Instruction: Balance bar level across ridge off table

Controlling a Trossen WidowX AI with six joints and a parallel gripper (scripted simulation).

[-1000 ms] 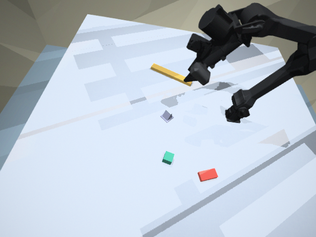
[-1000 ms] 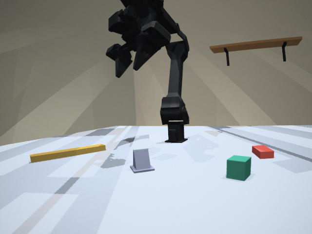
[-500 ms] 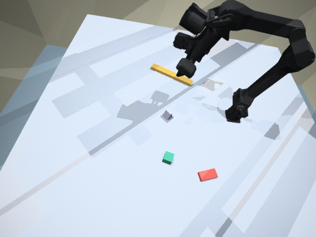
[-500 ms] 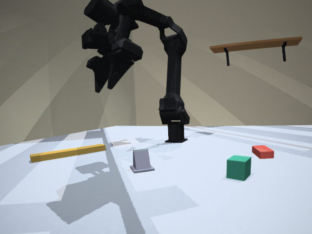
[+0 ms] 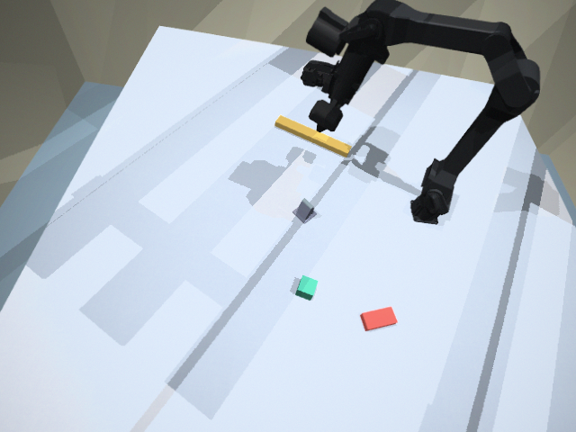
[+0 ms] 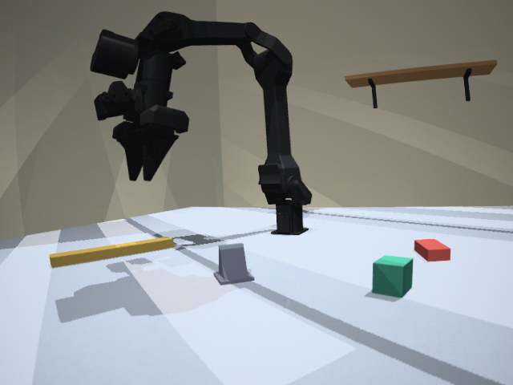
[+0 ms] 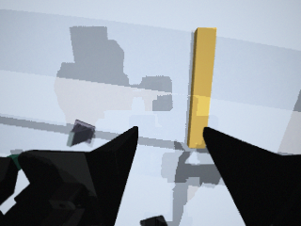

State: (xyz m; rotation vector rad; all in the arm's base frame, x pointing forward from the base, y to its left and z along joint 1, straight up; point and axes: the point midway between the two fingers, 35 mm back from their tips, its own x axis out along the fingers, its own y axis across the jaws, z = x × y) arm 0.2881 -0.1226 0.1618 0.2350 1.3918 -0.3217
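Right now the yellow bar is 120 mm below my gripper tip and 80 mm to the right of it. Also, from my gripper tip: flat red block 410 mm to the left, 140 mm behind, 120 mm below; then green cube 370 mm to the left, 110 mm below, 10 mm ahead.
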